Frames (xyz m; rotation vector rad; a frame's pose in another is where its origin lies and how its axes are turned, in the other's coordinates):
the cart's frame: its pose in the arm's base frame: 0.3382 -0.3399 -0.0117 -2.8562 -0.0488 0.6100
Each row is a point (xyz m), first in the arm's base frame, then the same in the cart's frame.
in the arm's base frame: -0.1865 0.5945 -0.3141
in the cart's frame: -0.2855 -0.8374 0.6761
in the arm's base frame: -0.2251 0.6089 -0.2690
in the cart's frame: -0.3376 -0.8609 0.6547
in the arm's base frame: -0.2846 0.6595 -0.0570
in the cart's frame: -0.4728 -0.9563 0.5008
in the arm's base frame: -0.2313 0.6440 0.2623
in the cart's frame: -0.5529 -1.0124 0.1918
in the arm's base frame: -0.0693 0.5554 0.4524
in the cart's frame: -0.4879 -0.9701 -0.0616
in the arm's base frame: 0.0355 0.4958 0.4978
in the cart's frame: -0.4150 -0.9234 -0.1570
